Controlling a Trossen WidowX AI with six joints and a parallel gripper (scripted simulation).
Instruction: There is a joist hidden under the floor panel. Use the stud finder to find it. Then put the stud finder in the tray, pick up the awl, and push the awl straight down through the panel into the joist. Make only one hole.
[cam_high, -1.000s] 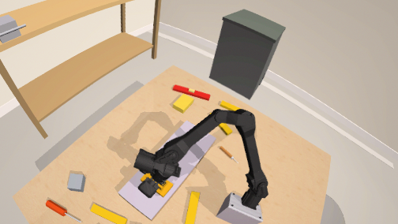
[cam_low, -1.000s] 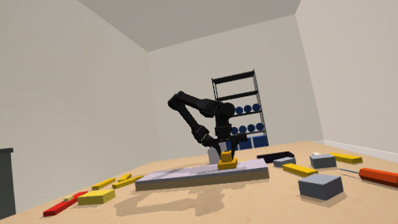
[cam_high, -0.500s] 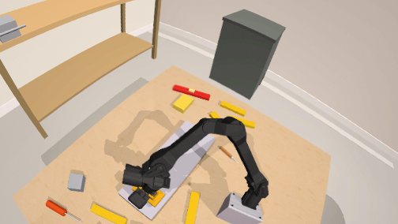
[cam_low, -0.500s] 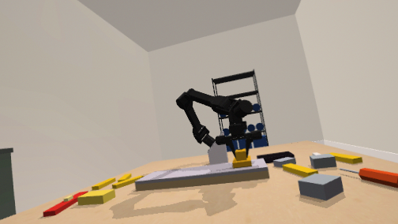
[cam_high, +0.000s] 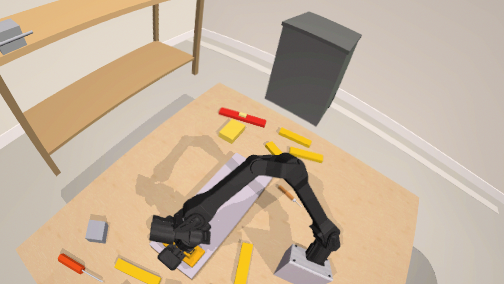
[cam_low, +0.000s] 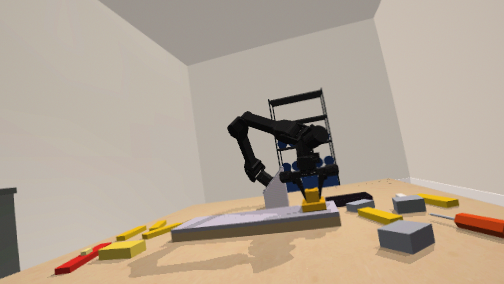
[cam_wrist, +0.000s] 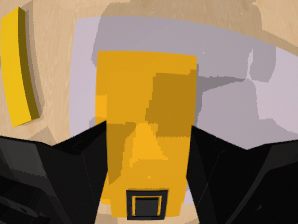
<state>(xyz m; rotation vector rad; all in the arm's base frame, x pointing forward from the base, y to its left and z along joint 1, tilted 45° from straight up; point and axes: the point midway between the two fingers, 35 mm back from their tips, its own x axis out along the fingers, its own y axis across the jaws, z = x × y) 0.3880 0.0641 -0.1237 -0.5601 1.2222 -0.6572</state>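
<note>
My gripper tip is now 20 cm past the dark tray, 16 cm to the right of it and 5 cm above it. The rest, counted from my gripper tip: awl (39 cm to the right, 26 cm behind, 6 cm below); then yellow pad (58 cm to the right, 10 cm ahead, 5 cm below); then yellow stud finder (2 cm behind, 2 cm above).
</note>
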